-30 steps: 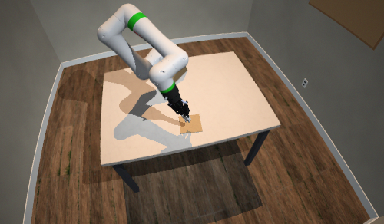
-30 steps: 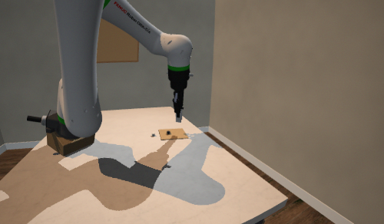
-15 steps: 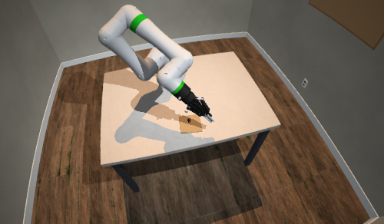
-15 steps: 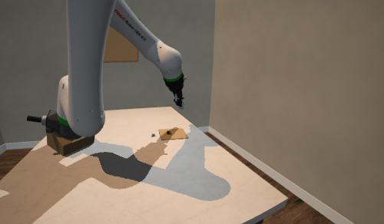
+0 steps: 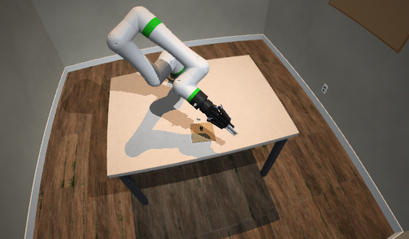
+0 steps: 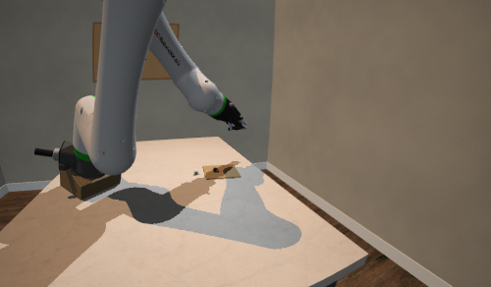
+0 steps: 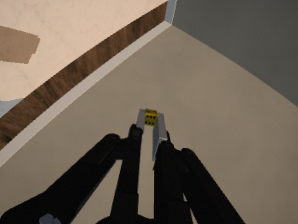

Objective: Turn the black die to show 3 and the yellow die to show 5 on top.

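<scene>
The black die lies 180 mm behind my hand, 100 mm to the right of it and 160 mm below it. From my hand the other things lie so: tan mat (160 mm behind, 100 mm to the right, 170 mm below); then white die (260 mm behind, 80 mm to the right, 170 mm below); then yellow die (20 mm ahead, 20 mm to the left, 10 mm below).
</scene>
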